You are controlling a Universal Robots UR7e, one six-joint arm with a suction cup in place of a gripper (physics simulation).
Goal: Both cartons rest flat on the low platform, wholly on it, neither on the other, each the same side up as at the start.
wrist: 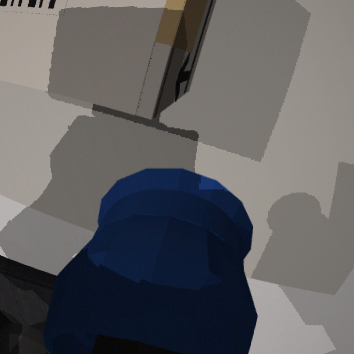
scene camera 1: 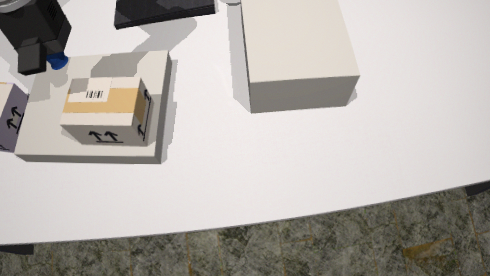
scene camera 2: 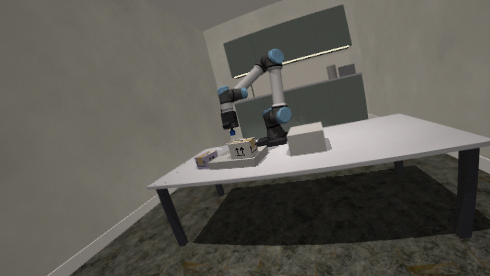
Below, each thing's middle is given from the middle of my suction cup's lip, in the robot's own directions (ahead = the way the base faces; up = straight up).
The low platform (scene camera 1: 41, 139) lies 2 cm ahead of my suction cup, 1 cm to the left of it and 16 cm below it.
